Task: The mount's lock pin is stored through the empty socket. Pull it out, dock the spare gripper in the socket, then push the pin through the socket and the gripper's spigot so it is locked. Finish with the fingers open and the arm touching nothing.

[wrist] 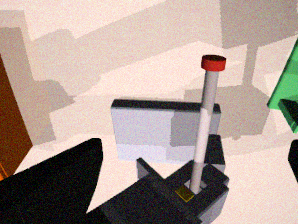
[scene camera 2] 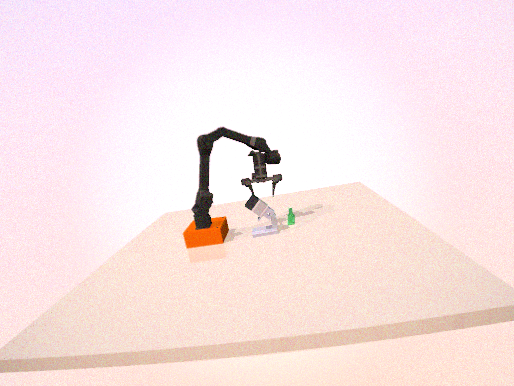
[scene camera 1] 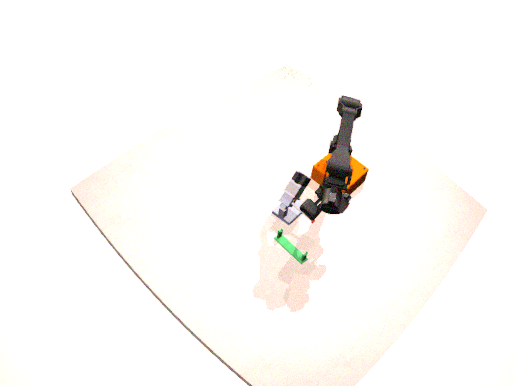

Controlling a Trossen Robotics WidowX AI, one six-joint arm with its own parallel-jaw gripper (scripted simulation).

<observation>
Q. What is the gripper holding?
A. Nothing.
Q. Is the gripper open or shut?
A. Open.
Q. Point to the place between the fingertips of the gripper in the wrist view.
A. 196, 149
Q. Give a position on a lock pin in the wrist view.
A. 213, 63
</observation>
